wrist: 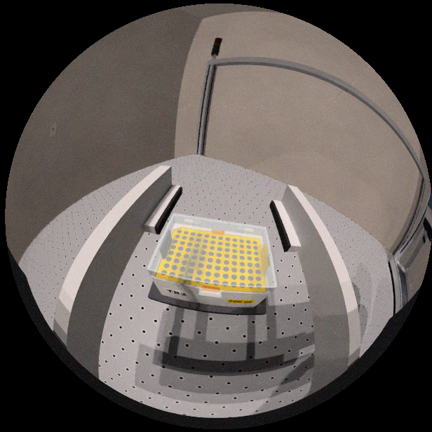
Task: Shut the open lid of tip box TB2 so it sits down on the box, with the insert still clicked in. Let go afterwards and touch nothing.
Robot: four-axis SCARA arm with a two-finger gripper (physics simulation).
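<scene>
Tip box TB2 (195, 297) stands in the middle of the wrist view, its label on the white front wall. Its clear lid (271, 260) lies over the top, roughly level. A strip of yellow shows along the lid's front edge; I cannot tell whether that edge sits fully down. The yellow insert (214, 255) with its grid of grey holes shows through the lid and looks level. Orange clips show at front and back. My gripper (228, 185) is shut to its narrow stance, a gap between its fingertips, with nothing held. It hangs above the box, apart from the lid.
The box stands on a dark base (165, 301) on a grey perforated table (225, 390). Shadows of the gripper fall in front of it. A grey frame (204, 107) with a dark signal lamp (216, 46) rises behind, and its rail curves down the right side.
</scene>
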